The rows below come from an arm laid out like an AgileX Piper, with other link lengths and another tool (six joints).
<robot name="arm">
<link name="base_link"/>
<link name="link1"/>
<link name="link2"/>
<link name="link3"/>
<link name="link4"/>
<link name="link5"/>
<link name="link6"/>
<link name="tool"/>
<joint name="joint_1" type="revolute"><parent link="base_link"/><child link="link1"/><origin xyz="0 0 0.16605"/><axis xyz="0 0 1"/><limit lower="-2.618" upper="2.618"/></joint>
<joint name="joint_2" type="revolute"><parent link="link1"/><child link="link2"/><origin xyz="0 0 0" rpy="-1.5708 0 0"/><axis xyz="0 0 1"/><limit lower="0" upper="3.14"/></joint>
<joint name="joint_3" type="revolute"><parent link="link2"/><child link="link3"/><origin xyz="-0.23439 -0.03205 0"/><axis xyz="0 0 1"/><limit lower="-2.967" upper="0"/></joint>
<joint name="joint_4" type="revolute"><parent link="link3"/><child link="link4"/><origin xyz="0.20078 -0.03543 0" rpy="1.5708 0 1.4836"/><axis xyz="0 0 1"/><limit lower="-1.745" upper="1.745"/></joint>
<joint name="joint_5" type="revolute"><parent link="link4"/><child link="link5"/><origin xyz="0 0 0" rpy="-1.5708 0 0"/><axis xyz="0 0 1"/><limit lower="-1.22" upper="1.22"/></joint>
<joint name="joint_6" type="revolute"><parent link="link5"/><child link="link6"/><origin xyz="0 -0.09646 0" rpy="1.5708 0 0"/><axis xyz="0 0 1"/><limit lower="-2.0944" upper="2.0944"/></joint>
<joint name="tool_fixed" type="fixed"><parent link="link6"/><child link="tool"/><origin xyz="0.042 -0.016 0.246" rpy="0 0.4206 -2.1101"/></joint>
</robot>
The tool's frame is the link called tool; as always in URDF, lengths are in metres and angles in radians.
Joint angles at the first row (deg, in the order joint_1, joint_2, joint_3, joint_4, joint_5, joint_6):
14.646, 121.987, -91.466, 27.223, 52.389, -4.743
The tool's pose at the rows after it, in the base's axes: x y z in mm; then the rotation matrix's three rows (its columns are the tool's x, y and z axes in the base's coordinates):
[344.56 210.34 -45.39], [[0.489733 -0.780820 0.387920], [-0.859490 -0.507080 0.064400], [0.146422 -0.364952 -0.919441]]
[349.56 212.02 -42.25], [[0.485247 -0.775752 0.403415], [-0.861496 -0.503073 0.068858], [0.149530 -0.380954 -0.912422]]
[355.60 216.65 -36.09], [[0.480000 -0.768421 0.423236], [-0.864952 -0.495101 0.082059], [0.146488 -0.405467 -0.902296]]
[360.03 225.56 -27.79], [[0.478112 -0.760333 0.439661], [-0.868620 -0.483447 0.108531], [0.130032 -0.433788 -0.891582]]
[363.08 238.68 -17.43], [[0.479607 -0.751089 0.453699], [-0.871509 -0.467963 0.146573], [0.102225 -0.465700 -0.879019]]
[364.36 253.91 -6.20], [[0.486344 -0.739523 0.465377], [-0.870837 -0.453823 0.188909], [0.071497 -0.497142 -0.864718]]
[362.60 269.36 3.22], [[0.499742 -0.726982 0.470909], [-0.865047 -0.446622 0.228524], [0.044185 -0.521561 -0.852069]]
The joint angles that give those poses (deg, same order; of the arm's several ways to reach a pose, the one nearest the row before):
14.646, 121.930, -91.466, 26.950, 52.063, -4.753
14.647, 121.572, -91.466, 27.258, 51.440, -5.036
14.646, 120.957, -91.467, 28.198, 50.774, -5.645
14.646, 120.313, -91.468, 30.156, 50.367, -6.817
14.749, 119.669, -91.467, 33.001, 50.115, -8.427
15.094, 119.043, -91.466, 36.065, 49.988, -10.162
15.800, 118.603, -91.465, 38.720, 49.991, -11.680

